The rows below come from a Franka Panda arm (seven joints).
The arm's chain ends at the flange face. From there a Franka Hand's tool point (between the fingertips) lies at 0.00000 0.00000 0.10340 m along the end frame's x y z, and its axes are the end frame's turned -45 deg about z.
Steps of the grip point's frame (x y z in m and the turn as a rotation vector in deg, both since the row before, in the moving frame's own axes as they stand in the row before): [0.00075, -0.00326, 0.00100, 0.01, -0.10, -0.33]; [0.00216, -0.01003, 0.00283, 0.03, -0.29, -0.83]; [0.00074, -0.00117, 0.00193, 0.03, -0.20, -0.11]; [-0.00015, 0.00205, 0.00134, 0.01, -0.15, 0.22]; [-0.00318, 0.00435, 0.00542, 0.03, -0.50, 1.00]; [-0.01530, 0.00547, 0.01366, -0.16, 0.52, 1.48]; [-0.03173, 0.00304, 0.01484, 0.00, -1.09, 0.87]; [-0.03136, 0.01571, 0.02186, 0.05, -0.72, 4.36]
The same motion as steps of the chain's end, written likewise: [-0.00163, -0.00295, 0.00100, -0.06, -0.08, -0.33]; [-0.00516, -0.00895, 0.00283, -0.18, -0.23, -0.83]; [-0.00001, -0.00157, 0.00193, -0.12, -0.16, -0.11]; [0.00155, 0.00138, 0.00134, -0.10, -0.11, 0.22]; [0.00151, 0.00473, 0.00542, -0.33, -0.37, 1.00]; [-0.00782, 0.01513, 0.01366, 0.25, 0.48, 1.48]; [-0.01889, 0.02321, 0.01486, -0.77, -0.77, 0.87]; [-0.01005, 0.03247, 0.02187, -0.47, -0.54, 4.36]
